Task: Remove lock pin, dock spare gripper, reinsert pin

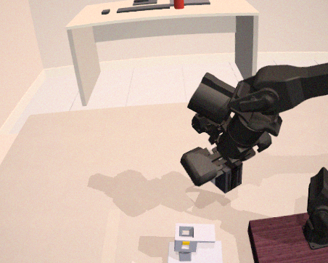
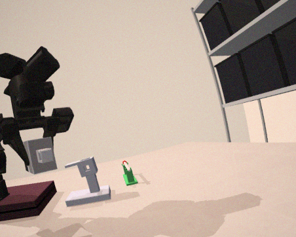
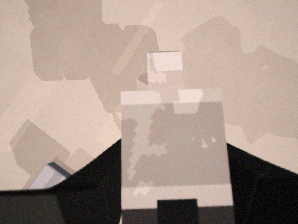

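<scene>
Right now my gripper tip is 10 mm below the spare gripper. Round my gripper tip: grey mount: 70 mm ahead, 140 mm to the left, 70 mm below; green bracket: 190 mm ahead, 250 mm to the left, 100 mm below.
</scene>
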